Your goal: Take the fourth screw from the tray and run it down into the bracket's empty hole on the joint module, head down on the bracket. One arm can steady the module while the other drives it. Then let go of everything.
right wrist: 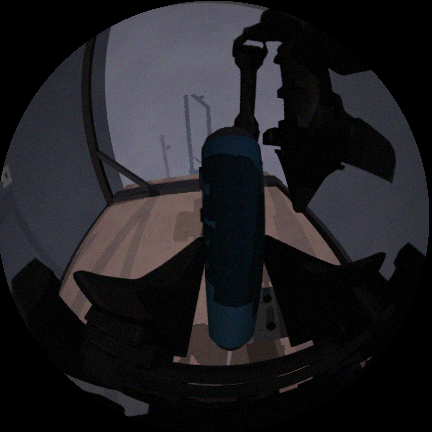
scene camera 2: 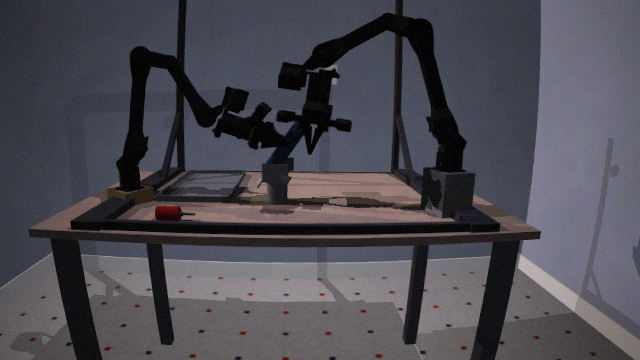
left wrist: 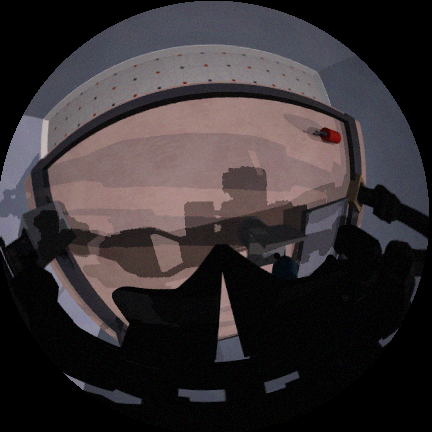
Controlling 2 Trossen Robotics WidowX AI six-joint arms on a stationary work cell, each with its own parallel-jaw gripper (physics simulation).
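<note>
A blue-handled screwdriver leans over the joint module. My right gripper is shut on its handle. A thin shaft shows below the handle in the right wrist view; its tip is hidden. The grey bracket is on top of the module; two dark round spots show on it in the right wrist view. My left gripper is shut and empty, pointing down, right of the handle in the scene view. No loose screw can be made out.
The grey tray lies behind and left of the module in the scene view; its contents cannot be made out. A red-handled tool lies near the front left. A dark frame rail runs along the front edge. The two arms stand close together.
</note>
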